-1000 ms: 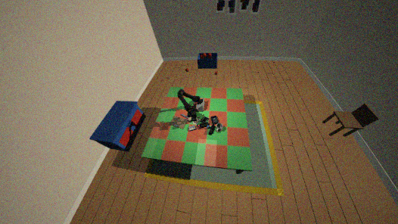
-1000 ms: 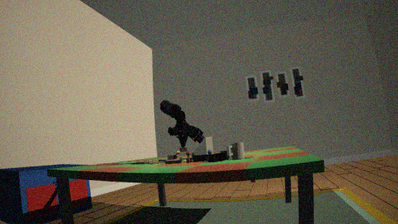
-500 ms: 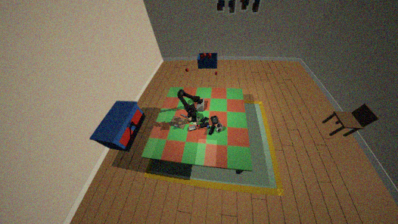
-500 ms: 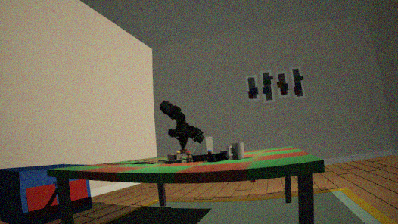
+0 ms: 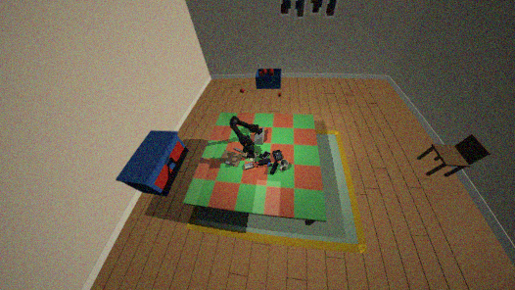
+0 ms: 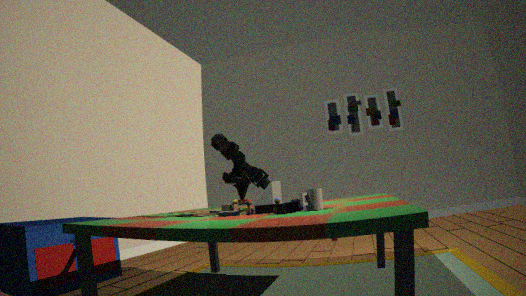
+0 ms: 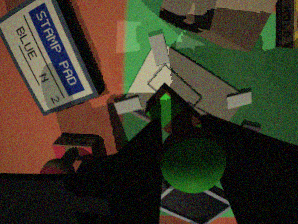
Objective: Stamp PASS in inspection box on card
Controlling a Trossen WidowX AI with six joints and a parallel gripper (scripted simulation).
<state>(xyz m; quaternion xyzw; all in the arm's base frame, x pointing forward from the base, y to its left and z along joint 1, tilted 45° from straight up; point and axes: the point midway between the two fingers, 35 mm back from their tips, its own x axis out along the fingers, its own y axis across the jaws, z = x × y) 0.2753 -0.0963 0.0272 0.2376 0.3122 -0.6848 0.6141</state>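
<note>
Now: gripper tip 10 mm past the beige card, 10 mm to the right of it and 70 mm above it.
</note>
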